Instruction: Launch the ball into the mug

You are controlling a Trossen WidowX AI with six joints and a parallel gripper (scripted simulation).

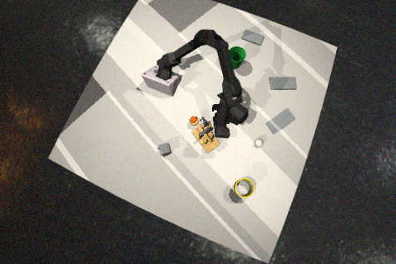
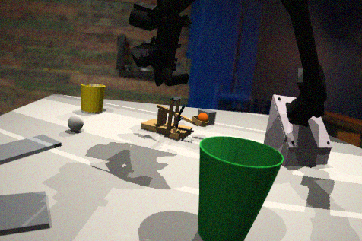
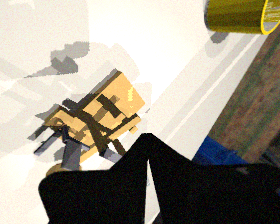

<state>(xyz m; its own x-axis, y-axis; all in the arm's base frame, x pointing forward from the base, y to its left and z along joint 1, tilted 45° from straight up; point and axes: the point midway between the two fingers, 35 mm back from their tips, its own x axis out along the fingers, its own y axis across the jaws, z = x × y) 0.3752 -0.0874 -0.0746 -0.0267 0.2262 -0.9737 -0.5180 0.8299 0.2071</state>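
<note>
The orange ball is 14 cm behind my gripper tip, 8 cm below it and 2 cm to the left of it. The rest, counted from my gripper tip: wooden catapult (9 cm below, 7 cm behind, 1 cm to the left); then white ball (21 cm ahead, 12 cm below, 8 cm to the left); then small grey cube (20 cm behind, 18 cm to the right, 11 cm below).
</note>
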